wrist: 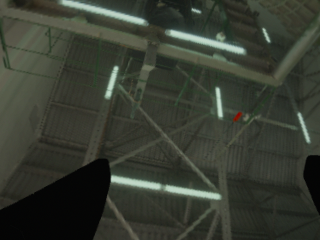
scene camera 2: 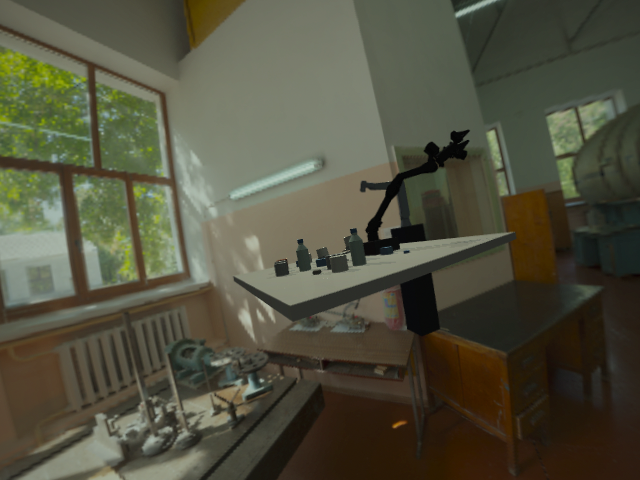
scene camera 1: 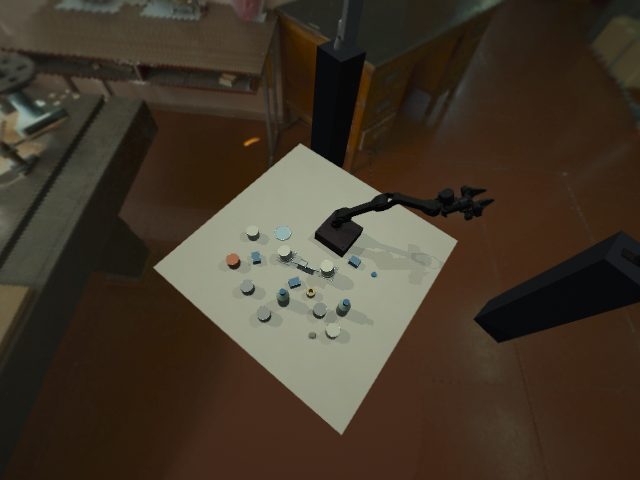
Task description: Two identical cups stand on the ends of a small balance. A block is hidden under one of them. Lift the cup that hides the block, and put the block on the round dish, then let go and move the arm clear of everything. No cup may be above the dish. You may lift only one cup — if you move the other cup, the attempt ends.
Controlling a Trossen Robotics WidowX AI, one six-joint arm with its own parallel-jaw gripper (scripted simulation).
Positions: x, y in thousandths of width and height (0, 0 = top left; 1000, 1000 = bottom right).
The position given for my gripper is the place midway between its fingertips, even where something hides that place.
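Nothing is held by my gripper (scene camera 1: 766, 405), and it is open. I can see the gripper (wrist: 645, 702) in the wrist view too.
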